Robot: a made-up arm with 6 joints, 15 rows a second.
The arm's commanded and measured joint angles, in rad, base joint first. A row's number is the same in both.
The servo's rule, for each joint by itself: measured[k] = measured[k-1] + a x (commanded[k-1-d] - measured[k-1]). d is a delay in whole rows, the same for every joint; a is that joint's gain. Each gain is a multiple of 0.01, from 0.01 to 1. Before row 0 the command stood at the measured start. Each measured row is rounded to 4 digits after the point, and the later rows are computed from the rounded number. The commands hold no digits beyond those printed.
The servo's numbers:
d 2
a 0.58 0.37 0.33 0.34 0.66 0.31
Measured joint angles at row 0:
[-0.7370, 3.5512, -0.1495, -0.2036, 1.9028, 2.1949]
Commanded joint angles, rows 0 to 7:
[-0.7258, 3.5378, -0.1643, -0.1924, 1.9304, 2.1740]
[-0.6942, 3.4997, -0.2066, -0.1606, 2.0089, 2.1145]
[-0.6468, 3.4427, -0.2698, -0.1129, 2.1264, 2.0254]
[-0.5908, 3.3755, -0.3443, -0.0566, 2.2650, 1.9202]
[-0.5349, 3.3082, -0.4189, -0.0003, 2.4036, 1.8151]
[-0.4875, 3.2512, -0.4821, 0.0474, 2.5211, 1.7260]
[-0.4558, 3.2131, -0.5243, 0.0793, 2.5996, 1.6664]
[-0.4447, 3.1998, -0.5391, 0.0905, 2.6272, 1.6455]
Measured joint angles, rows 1 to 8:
[-0.7370, 3.5512, -0.1495, -0.2036, 1.9028, 2.1949]
[-0.7370, 3.5512, -0.1495, -0.2036, 1.9028, 2.1949]
[-0.7305, 3.5462, -0.1544, -0.1998, 1.9210, 2.1884]
[-0.7094, 3.5290, -0.1716, -0.1865, 1.9790, 2.1655]
[-0.6731, 3.4971, -0.2040, -0.1615, 2.0763, 2.1221]
[-0.6254, 3.4521, -0.2503, -0.1258, 2.2008, 2.0595]
[-0.5729, 3.3989, -0.3059, -0.0831, 2.3346, 1.9837]
[-0.5234, 3.3443, -0.3640, -0.0387, 2.4577, 1.9038]

